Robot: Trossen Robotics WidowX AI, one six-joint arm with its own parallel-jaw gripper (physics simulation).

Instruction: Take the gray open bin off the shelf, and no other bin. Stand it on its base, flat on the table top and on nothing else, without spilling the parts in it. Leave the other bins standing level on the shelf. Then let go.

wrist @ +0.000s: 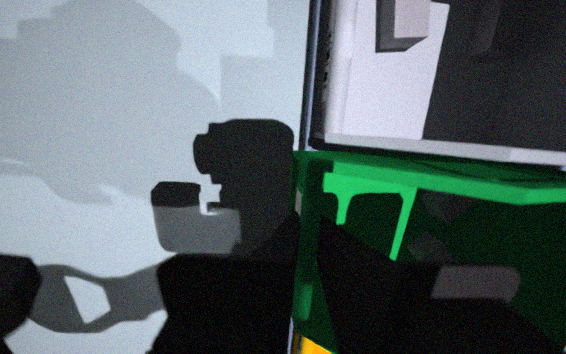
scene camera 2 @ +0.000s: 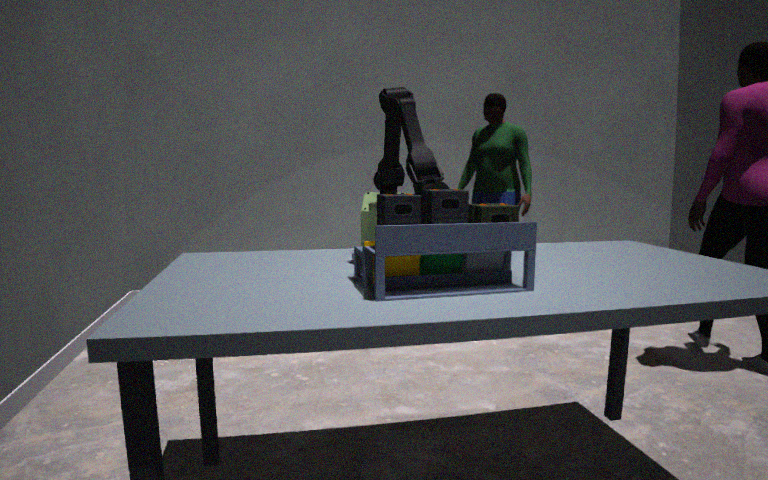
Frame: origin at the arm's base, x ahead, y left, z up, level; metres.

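Seen in the pictures: gripper, fingertip midpoint: (wrist: 304,218).
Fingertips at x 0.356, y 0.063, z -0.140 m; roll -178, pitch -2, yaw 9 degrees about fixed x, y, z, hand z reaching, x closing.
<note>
Offsets run from my fingertips to a thing's top centre. "spot": to the spot under its first point. Level surfaces: height alone.
The gray open bin {0.108 m left, 0.058 m ahead, 0.049 m up} (scene camera 2: 488,267) (wrist: 387,95) stands in the shelf's lower row, beside the green bin {0.000 m left, 0.064 m ahead, 0.060 m up} (scene camera 2: 441,264) (wrist: 475,182). A blocky part {0.127 m left, 0.031 m ahead, 0.008 m down} (wrist: 411,20) shows inside the gray bin in the wrist view, and much of its inside is in dark shadow. My gripper (wrist: 304,218) is shut on the green bin's front wall, with a dark finger on each side of it; it is not on the gray bin. In the scene view the fingers are hidden behind the upper bins. Whether the green bin is lifted or tilted is unclear.
The blue-gray shelf {spot: 0.008 m left, 0.235 m ahead, 0.100 m up} (scene camera 2: 453,237) stands on the table {0.032 m down} (scene camera 2: 254,300). A yellow bin {0.109 m right, 0.092 m ahead, 0.049 m up} (scene camera 2: 402,264) (wrist: 312,345) is beside the green one. Dark bins {spot: 0.107 m right, 0.208 m ahead, 0.160 m up} (scene camera 2: 399,209) {0.007 m left, 0.154 m ahead, 0.202 m up} (scene camera 2: 447,206) and an olive bin {0.126 m left, 0.142 m ahead, 0.167 m up} (scene camera 2: 481,213) stand above. Two people are beyond the table.
</note>
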